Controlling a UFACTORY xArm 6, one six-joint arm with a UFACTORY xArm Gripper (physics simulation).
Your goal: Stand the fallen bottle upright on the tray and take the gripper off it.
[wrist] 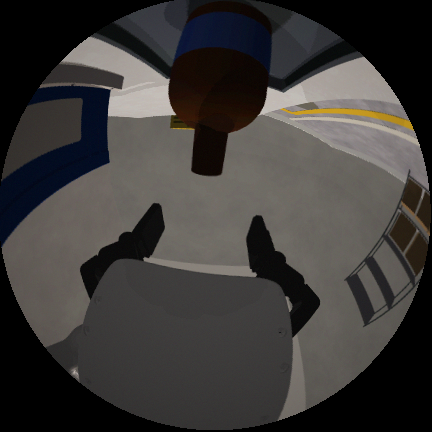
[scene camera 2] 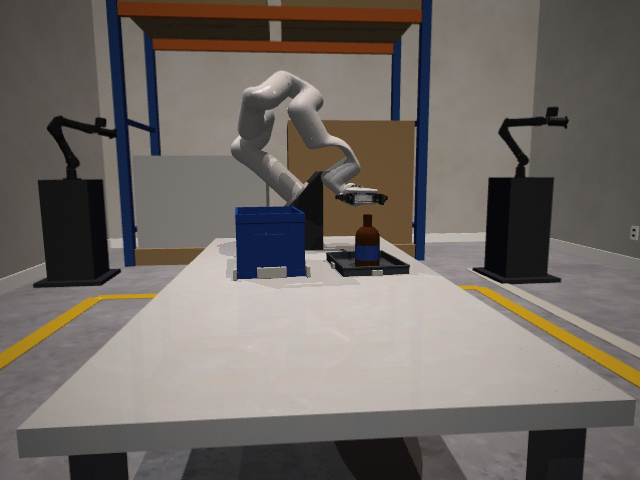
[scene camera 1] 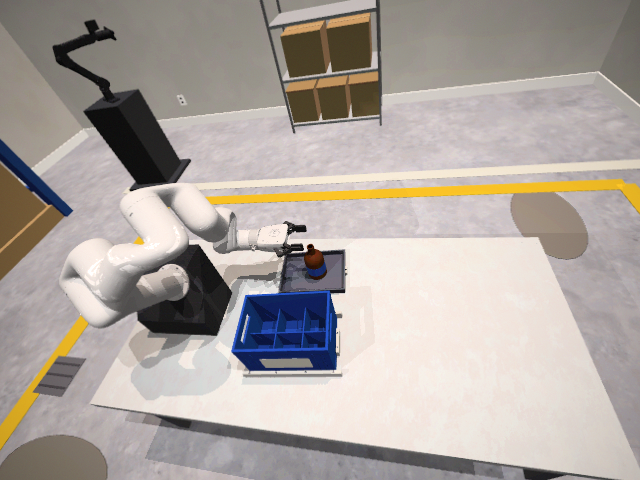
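Where they show: gripper, fingertip midpoint: (wrist: 205, 221) (scene camera 2: 368, 199) (scene camera 1: 304, 237); arm's base at its link origin: (scene camera 2: 297, 195) (scene camera 1: 173, 282).
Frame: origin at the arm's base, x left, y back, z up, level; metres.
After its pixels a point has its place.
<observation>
A brown bottle (scene camera 1: 314, 264) {x 0.141, y -0.458, z -0.099 m} (scene camera 2: 367, 246) {x 0.167, y -0.485, z -0.129 m} (wrist: 218, 92) {x 0.178, y -0.415, z -0.095 m} with a blue band stands upright on the dark tray (scene camera 1: 336, 284) {x 0.116, y -0.528, z -0.193 m} (scene camera 2: 397, 270) {x 0.237, y -0.556, z -0.187 m}. Part of the tray also shows at the top of the wrist view, behind the bottle. My gripper (scene camera 1: 300, 237) {x 0.180, y -0.438, z 0.005 m} (scene camera 2: 361, 198) {x 0.180, y -0.438, z 0.005 m} (wrist: 205, 221) {x 0.180, y -0.438, z 0.005 m} is open, with nothing between its fingers. It is level and hangs above the height of the bottle's neck, on the robot-base side of it. In the wrist view the bottle's neck is beyond the fingertips, apart from them.
A blue crate (scene camera 1: 284, 358) {x -0.214, y -0.418, z -0.075 m} (scene camera 2: 269, 248) {x -0.118, y -0.544, z -0.118 m} (wrist: 95, 142) {x -0.023, y -0.510, z -0.068 m} with compartments stands beside the tray on the white table (scene camera 1: 465, 335) {x -0.074, y -0.946, z -0.198 m} (scene camera 2: 330, 351) {x -0.030, y -1.080, z -0.198 m}. The black robot pedestal (scene camera 1: 217, 310) {x -0.026, y -0.109, z -0.145 m} is behind them. A shelf rack (scene camera 1: 380, 62) with boxes stands by the wall.
</observation>
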